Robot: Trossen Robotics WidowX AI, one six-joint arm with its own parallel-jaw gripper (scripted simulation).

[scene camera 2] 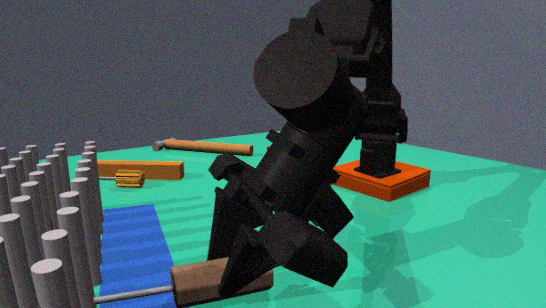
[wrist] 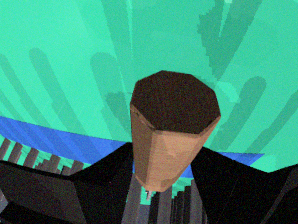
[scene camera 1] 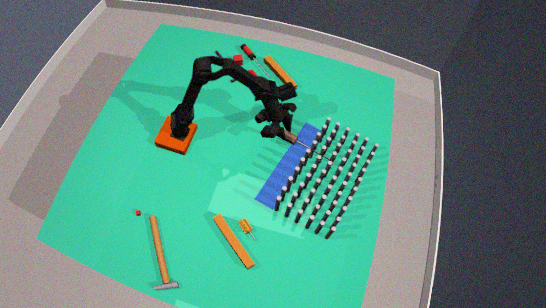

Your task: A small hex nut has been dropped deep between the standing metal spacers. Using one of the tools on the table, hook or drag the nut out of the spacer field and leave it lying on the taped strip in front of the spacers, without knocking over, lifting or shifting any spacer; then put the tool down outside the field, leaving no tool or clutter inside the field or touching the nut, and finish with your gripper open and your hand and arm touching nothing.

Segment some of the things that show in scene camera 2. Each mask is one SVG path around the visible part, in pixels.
My gripper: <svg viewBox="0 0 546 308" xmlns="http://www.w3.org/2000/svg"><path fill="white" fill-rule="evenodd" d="M287 124L284 125L280 133L273 129L270 130L266 139L271 141L272 145L256 168L230 153L218 155L209 167L209 173L215 180L220 181L224 179L228 181L223 190L218 187L214 189L216 200L207 261L229 257L218 289L220 296L226 298L233 296L240 289L277 266L283 266L299 275L309 277L333 288L348 267L347 251L343 250L333 239L354 218L349 208L331 187L332 183L335 184L340 177L333 170L338 163L338 158Z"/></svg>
A wooden-handled hammer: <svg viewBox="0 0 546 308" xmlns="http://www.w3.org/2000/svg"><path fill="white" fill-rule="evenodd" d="M152 143L154 151L165 148L252 156L254 150L252 145L176 140L176 138Z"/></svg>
An orange bar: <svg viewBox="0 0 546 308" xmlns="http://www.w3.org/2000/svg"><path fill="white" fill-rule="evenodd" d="M98 160L99 177L115 177L118 170L144 171L145 179L181 181L184 177L183 162Z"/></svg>
